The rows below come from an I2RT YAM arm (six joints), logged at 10 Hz.
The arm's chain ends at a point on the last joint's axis. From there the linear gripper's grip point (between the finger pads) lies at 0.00 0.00 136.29 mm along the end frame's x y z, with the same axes.
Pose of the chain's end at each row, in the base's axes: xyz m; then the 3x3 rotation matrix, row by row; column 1 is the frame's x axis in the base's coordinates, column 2 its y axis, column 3 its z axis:
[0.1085 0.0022 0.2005], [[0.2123 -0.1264 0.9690], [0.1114 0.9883 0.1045], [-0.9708 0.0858 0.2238]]
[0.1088 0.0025 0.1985], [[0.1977 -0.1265 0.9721], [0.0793 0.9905 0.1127], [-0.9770 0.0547 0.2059]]
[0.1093 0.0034 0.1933], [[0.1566 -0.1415 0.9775], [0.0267 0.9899 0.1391], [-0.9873 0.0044 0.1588]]
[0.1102 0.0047 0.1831], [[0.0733 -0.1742 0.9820], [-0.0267 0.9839 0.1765], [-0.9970 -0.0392 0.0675]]
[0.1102 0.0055 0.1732], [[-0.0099 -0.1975 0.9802], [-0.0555 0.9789 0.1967], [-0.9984 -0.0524 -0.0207]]
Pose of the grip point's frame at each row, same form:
[0.2406 0.0164 0.2310], [[0.2123 -0.1264 0.9690], [0.1114 0.9883 0.1045], [-0.9708 0.0858 0.2238]]
[0.2413 0.0179 0.2266], [[0.1977 -0.1265 0.9721], [0.0793 0.9905 0.1127], [-0.9770 0.0547 0.2059]]
[0.2425 0.0224 0.2149], [[0.1566 -0.1415 0.9775], [0.0267 0.9899 0.1391], [-0.9873 0.0044 0.1588]]
[0.2440 0.0288 0.1923], [[0.0733 -0.1742 0.9820], [-0.0267 0.9839 0.1765], [-0.9970 -0.0392 0.0675]]
[0.2438 0.0323 0.1704], [[-0.0099 -0.1975 0.9802], [-0.0555 0.9789 0.1967], [-0.9984 -0.0524 -0.0207]]

